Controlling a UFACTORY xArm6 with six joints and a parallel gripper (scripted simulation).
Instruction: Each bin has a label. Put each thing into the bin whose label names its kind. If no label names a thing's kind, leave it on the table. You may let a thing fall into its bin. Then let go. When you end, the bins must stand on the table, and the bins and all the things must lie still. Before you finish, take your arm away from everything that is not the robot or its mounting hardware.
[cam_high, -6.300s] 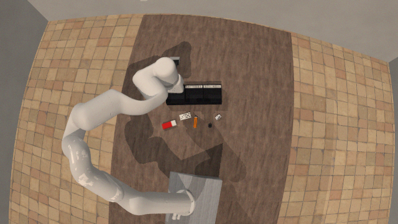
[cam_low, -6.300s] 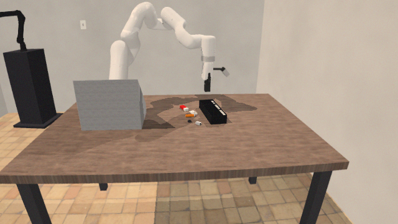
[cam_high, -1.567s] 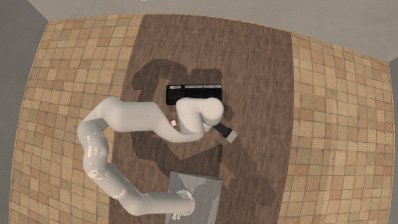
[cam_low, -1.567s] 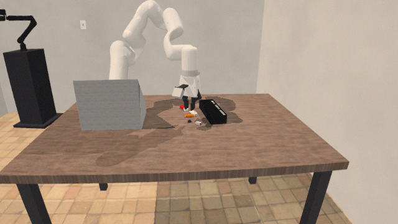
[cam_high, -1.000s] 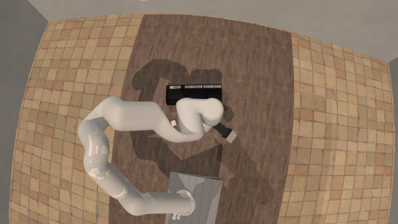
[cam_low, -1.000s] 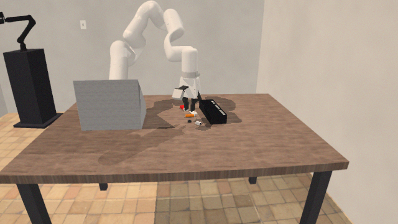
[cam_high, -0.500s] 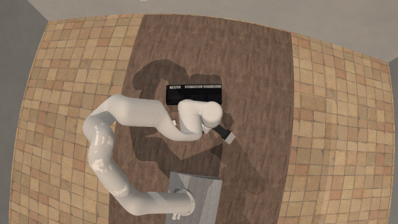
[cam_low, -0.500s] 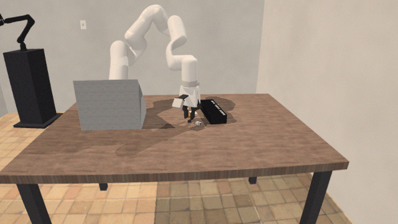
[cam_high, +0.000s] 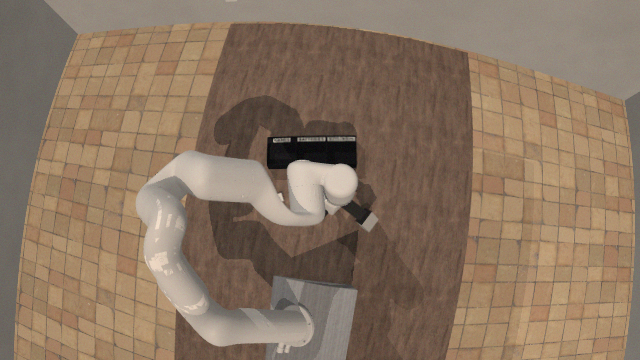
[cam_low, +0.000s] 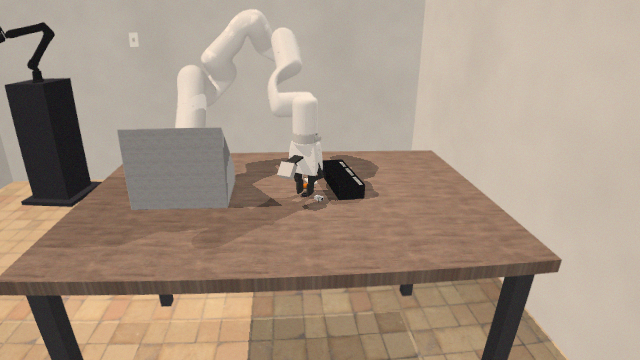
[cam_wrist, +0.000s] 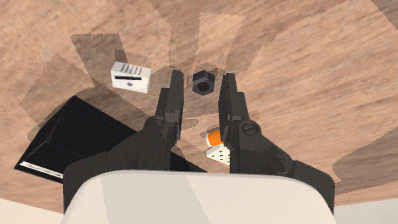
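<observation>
Now: hand 20 mm above the black nut. The rest, counted from my hand: white domino (10 mm ahead, 120 mm to the left, 20 mm below); orange battery (70 mm to the left, 20 mm below); eraser (40 mm behind, 180 mm to the left, 20 mm below).
</observation>
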